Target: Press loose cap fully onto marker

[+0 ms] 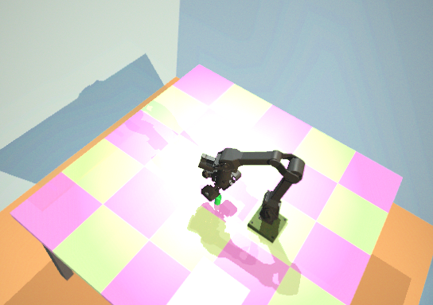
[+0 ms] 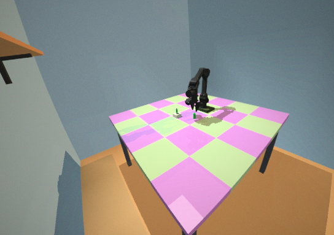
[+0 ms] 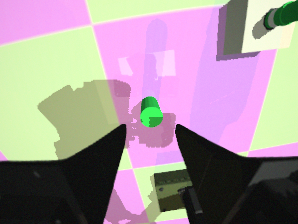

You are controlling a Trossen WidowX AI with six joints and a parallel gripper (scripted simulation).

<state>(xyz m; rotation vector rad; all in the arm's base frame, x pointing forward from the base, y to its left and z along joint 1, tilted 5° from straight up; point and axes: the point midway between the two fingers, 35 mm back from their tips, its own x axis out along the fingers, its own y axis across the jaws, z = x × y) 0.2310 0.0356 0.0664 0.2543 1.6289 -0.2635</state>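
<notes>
Now: gripper tip 50 mm above the green cap.
</notes>
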